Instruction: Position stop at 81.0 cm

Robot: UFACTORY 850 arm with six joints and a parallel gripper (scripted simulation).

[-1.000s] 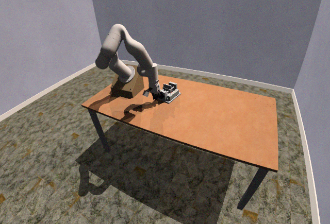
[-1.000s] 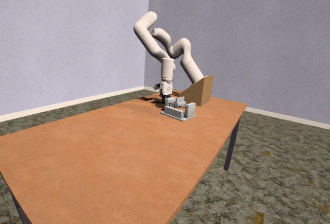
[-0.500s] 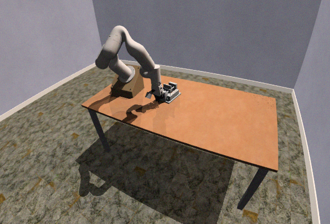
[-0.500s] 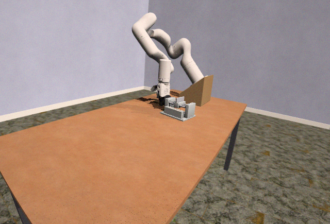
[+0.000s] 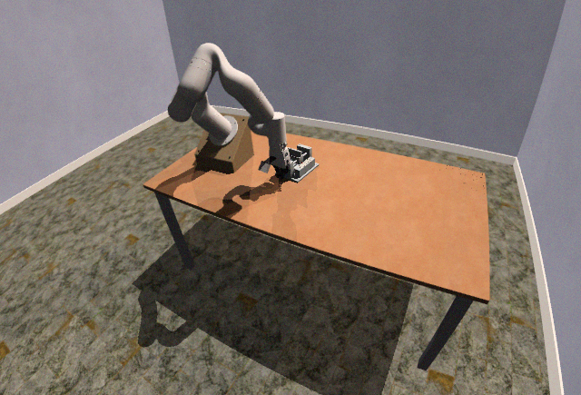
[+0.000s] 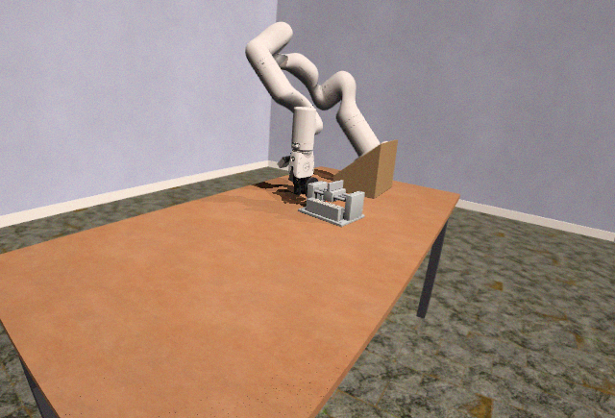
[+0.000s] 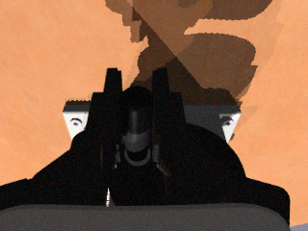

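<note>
My gripper is now 15 cm to the right of the grey stop fixture and 3 cm below it. Round my hand: handwheel 2 cm to the left.
</note>
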